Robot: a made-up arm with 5 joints.
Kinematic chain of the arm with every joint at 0, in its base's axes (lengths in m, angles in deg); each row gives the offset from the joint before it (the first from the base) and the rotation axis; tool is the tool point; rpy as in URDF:
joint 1: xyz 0 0 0.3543 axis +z
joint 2: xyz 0 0 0 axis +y
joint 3: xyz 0.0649 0 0.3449 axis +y
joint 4: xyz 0.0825 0 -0.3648 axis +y
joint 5: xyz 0.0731 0 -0.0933 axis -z
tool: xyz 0 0 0 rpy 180 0 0
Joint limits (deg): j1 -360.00..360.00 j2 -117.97..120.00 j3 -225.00..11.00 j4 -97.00..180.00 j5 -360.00..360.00
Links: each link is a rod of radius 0.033 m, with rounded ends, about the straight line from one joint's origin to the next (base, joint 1, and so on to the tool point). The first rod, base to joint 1, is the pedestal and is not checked.
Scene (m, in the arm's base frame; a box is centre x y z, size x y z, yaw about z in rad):
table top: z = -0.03
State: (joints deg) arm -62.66 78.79 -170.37 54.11 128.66
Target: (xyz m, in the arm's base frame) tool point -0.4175 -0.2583 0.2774
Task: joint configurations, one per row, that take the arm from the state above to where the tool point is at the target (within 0.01 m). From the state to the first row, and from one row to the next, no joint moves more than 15 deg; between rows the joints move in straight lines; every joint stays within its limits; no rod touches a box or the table.
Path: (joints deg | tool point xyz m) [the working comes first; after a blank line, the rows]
Joints at the target: -148.26 33.54 -74.19 105.82 128.66
Straight joint move there: clear.

1: -74.89 72.33 -156.63 61.50 128.66 | 0.2145 -0.7946 0.3853
2: -87.12 65.86 -142.89 68.88 128.66 | 0.0402 -0.7999 0.3527
3: -99.34 59.40 -129.15 76.27 128.66 | -0.1238 -0.7526 0.3241
4: -111.57 52.93 -115.41 83.66 128.66 | -0.2612 -0.6607 0.3016
5: -123.80 46.47 -101.67 91.04 128.66 | -0.3594 -0.5368 0.2859
6: -136.03 40.00 -87.93 98.43 128.66 | -0.4117 -0.3971 0.2779
7: -148.26 33.54 -74.19 105.82 128.66 | -0.4175 -0.2583 0.2774

